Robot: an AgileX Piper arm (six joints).
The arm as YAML. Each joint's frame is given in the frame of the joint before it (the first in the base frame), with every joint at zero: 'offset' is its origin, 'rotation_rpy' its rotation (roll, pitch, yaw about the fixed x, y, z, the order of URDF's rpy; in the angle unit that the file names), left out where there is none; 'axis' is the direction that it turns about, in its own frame. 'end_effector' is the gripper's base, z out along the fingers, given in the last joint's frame.
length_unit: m
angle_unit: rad
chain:
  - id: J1
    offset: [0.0, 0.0, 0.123]
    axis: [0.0, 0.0, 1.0]
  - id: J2
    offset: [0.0, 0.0, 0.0]
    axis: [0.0, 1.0, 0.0]
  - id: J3
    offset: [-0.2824, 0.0, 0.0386]
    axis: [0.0, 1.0, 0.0]
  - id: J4
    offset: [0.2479, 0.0, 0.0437]
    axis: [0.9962, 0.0, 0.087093]
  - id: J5
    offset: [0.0, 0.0, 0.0]
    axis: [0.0, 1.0, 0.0]
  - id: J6
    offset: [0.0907, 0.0, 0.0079]
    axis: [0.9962, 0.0, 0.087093]
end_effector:
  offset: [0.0, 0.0, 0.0]
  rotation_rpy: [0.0, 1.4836, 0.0]
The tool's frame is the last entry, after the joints.
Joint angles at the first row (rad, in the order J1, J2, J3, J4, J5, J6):
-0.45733, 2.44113, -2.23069, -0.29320, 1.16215, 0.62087
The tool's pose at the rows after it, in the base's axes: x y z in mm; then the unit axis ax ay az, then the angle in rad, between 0 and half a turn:
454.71 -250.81 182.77 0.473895 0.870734 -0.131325 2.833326
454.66 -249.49 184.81 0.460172 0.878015 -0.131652 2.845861
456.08 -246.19 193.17 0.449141 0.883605 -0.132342 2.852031
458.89 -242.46 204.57 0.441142 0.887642 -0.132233 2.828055
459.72 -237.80 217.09 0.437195 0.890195 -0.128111 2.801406
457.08 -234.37 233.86 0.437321 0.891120 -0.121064 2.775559
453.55 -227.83 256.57 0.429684 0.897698 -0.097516 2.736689
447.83 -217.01 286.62 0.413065 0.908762 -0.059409 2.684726
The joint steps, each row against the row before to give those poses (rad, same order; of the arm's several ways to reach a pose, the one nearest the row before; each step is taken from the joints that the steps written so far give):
0.00000, -0.00001, 0.00004, -0.00183, -0.00386, -0.00192
0.00166, 0.00003, -0.00944, 0.00599, 0.01741, -0.03516
0.00690, -0.00004, -0.03363, 0.00448, 0.03692, -0.02914
0.00870, -0.00734, -0.02845, 0.00197, 0.01057, -0.01623
0.00752, -0.02067, -0.00728, 0.00835, 0.00086, -0.00741
0.00153, -0.03268, -0.00179, 0.01549, 0.00732, -0.00728
0.00001, -0.04678, 0.00001, 0.05362, 0.00313, -0.03346
0.00001, -0.06265, -0.00004, 0.08796, 0.00631, -0.05585

